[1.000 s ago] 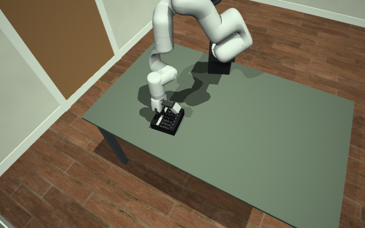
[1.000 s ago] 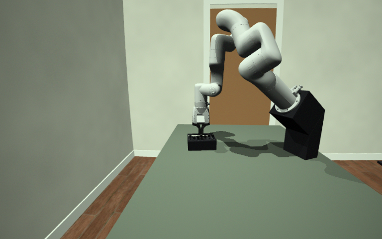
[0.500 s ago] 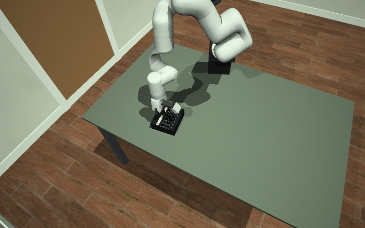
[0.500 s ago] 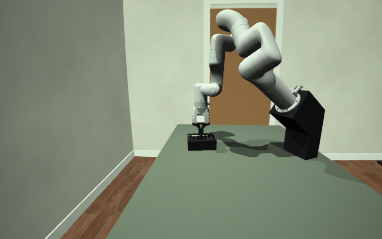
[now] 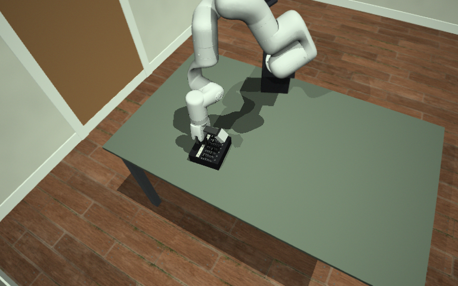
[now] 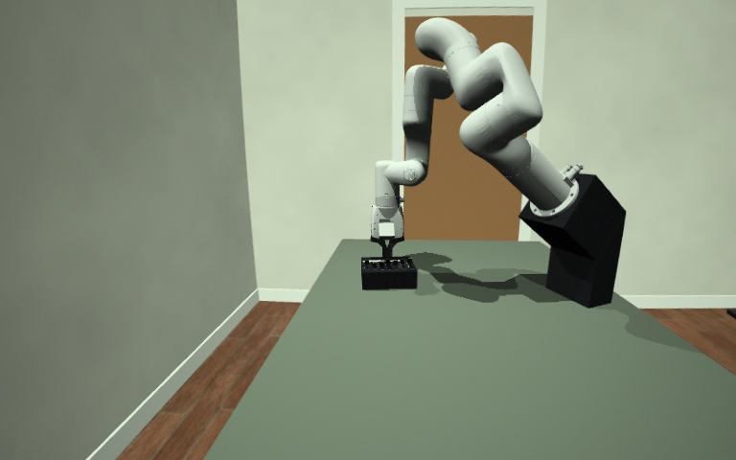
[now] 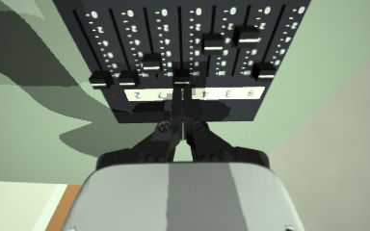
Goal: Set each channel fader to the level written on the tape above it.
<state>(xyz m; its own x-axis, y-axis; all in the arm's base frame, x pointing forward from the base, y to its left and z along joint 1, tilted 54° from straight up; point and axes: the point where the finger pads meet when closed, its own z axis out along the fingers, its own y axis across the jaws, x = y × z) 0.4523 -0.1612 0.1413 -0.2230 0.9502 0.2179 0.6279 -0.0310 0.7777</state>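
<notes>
Right now the channel 6 cap is 5 cm behind my hand, 1 cm to the left of it and 1 cm below it. The rest, counted from my hand: master cap 7 cm behind, 1 cm below.
</notes>
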